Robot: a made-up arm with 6 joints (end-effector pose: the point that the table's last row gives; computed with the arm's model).
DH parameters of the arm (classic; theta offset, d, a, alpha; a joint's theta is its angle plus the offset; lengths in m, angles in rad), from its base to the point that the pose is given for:
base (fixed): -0.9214 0 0.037 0
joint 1: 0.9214 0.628 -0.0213 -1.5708
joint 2: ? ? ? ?
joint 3: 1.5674 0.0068 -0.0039 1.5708
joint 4: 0 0.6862 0.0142 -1.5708
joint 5: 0 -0.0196 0.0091 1.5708
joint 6: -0.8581 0 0.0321 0
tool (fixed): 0.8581 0.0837 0 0
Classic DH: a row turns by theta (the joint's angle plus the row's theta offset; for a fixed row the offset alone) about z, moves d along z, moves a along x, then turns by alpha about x.
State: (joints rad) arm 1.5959 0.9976 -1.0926 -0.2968 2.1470 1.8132
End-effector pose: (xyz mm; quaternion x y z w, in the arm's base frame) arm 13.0 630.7 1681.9 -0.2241 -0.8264 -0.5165 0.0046
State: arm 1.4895 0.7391 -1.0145 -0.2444 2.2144 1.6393
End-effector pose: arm 61.0 379.2 1822.5 0.1764 0.8075 0.5612 0.0426
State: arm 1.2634 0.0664 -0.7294 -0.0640 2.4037 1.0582
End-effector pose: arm -61.2 -322.5 1921.4 -0.0465 0.7634 0.5904 0.2579
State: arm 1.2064 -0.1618 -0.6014 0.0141 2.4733 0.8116
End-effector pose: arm -156.3 -536.6 1871.6 -0.1549 0.7385 0.5551 0.3498
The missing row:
joint 2: -1.5674 0 0.8029 0
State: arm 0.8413 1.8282 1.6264 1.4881 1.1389 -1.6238
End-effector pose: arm 282.8 391.9 -266.3 0.3132 -0.7678 -0.4375 0.3479
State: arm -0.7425 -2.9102 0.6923 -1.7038 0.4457 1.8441
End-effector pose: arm -614.9 463.1 -610.5 -0.2903 -0.8429 0.0662 0.4481
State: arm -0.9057 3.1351 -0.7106 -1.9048 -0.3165 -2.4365
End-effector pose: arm 355.6 -384.5 -742.2 0.9250 0.1898 0.2688 0.1900
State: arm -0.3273 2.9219 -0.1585 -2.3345 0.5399 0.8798
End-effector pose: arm 479.7 -234.3 -810.8 -0.4567 0.7902 -0.4007 0.0806
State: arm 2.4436 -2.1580 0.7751 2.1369 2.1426 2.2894
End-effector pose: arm 991.6 -928.0 248.4 0.8716 -0.1117 -0.4324 0.2024
